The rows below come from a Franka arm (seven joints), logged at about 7 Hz.
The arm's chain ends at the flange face. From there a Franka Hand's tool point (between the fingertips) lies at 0.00 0.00 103.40 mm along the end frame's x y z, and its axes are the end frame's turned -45 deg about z.
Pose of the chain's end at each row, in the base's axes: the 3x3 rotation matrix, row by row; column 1 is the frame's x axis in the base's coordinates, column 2 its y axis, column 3 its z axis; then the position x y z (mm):
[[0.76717, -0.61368, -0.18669], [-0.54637, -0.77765, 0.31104], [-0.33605, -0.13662, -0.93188]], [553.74, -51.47, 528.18]
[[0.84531, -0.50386, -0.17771], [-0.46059, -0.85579, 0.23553], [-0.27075, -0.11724, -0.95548]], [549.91, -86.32, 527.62]
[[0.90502, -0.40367, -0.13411], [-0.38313, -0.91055, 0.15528], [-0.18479, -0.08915, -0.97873]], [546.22, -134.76, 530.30]
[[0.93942, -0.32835, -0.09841], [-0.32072, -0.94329, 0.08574], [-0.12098, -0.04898, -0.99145]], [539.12, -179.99, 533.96]
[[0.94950, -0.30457, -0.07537], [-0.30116, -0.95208, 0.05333], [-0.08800, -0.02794, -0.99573]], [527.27, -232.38, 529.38]
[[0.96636, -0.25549, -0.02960], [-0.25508, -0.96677, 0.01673], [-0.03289, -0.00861, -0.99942]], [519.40, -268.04, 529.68]
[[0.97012, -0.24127, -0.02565], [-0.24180, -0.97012, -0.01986], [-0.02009, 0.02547, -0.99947]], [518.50, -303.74, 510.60]
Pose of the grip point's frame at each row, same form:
[[0.97641, 0.10853, -0.18669], [0.16354, -0.93622, 0.31104], [-0.14102, -0.33423, -0.93188]], [534.44, -19.31, 431.82]
[[0.95401, 0.24144, -0.17771], [0.27945, -0.93082, 0.23553], [-0.10855, -0.27435, -0.95548]], [531.53, -61.97, 428.82]
[[0.92538, 0.35451, -0.13411], [0.37294, -0.91477, 0.15528], [-0.06763, -0.19370, -0.97873]], [532.35, -118.70, 429.10]
[[0.89645, 0.43209, -0.09841], [0.44022, -0.89379, 0.08574], [-0.05091, -0.12018, -0.99145]], [528.94, -171.12, 431.44]
[[0.88676, 0.45603, -0.07537], [0.46027, -0.88617, 0.05333], [-0.04247, -0.08198, -0.99573]], [519.48, -226.87, 426.42]
[[0.86398, 0.50266, -0.02960], [0.50324, -0.86398, 0.01673], [-0.01717, -0.02934, -0.99942]], [516.34, -266.31, 426.34]
[[0.85658, 0.51537, -0.02565], [0.51500, -0.85696, -0.01986], [-0.03222, 0.00380, -0.99947]], [515.85, -305.79, 407.25]

